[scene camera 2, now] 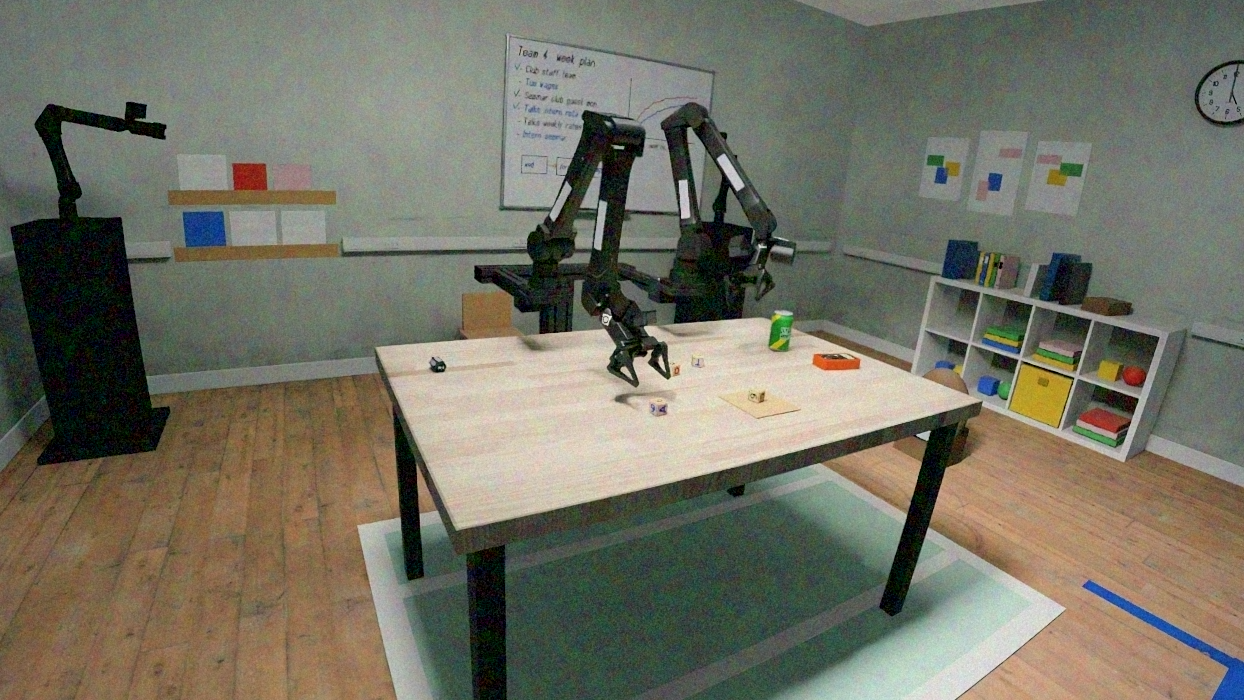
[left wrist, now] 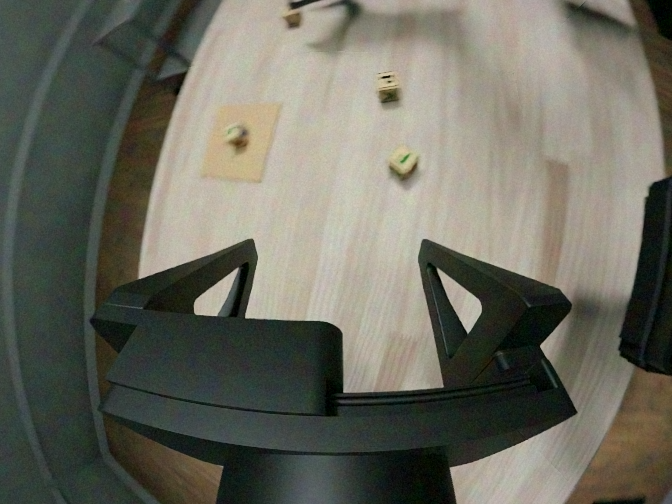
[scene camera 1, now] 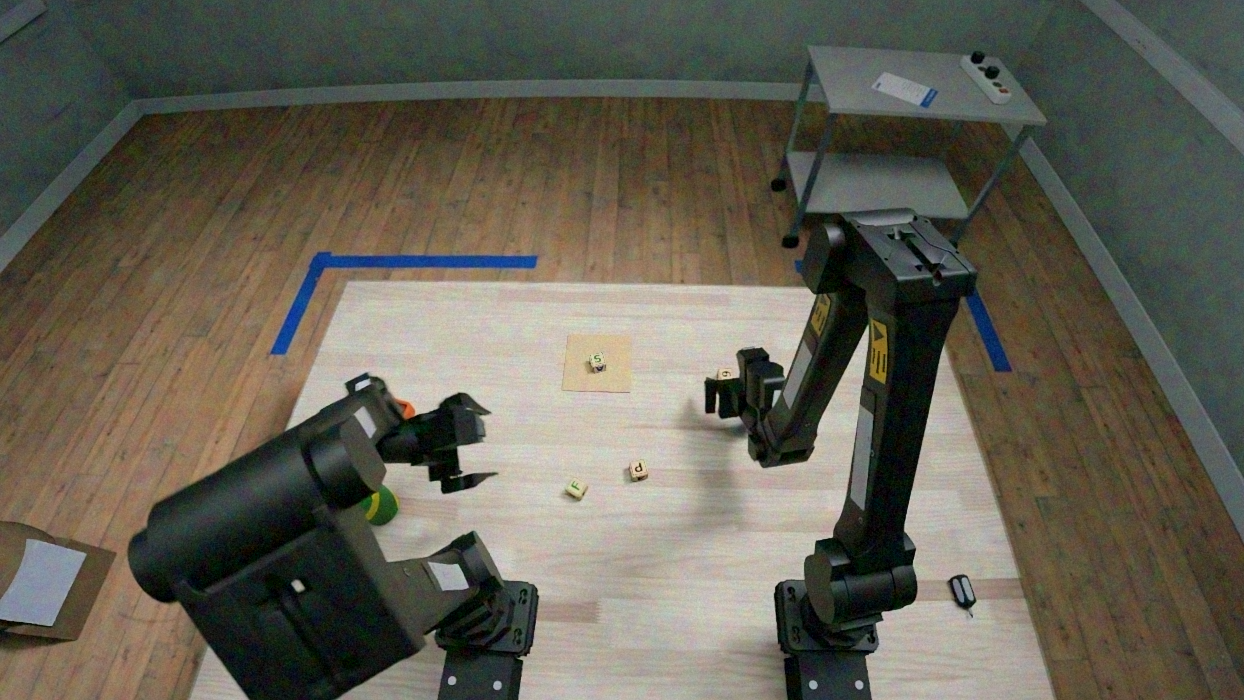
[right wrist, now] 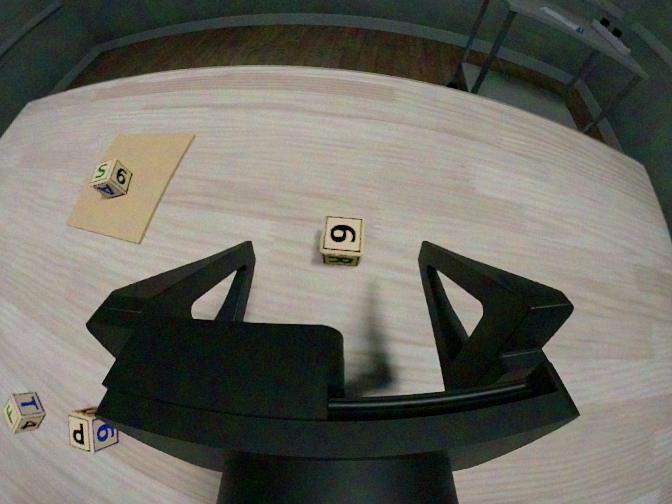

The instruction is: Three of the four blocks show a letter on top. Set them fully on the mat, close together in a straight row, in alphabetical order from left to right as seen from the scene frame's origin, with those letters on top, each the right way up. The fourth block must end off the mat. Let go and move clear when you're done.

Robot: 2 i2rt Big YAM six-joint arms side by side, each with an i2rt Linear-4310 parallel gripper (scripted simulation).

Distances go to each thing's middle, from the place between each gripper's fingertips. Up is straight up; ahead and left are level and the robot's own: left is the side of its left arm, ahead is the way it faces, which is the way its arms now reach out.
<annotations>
I see the S block (right wrist: pixel 110 179) 25 cm ahead of my left hand (scene camera 1: pixel 494 444), 15 cm to the right of it and 17 cm below it. From my left hand the other things lie so: green can (scene camera 1: pixel 380 508) 6 cm behind, 24 cm to the left, 12 cm below; then F block (left wrist: pixel 400 162) 1 cm behind, 12 cm to the right, 17 cm below; then tan mat (scene camera 1: pixel 578 376) 26 cm ahead, 15 cm to the right, 18 cm below.
Now: the S block 260 mm to the left of my right hand (scene camera 2: pixel 653 382), 60 mm ahead of it and 50 mm below it. From my right hand the other things lie so: green can: 650 mm to the left, 250 mm behind, 10 mm below; then F block: 290 mm to the left, 200 mm behind, 50 mm below; then tan mat: 260 mm to the left, 80 mm ahead, 70 mm below.
</annotations>
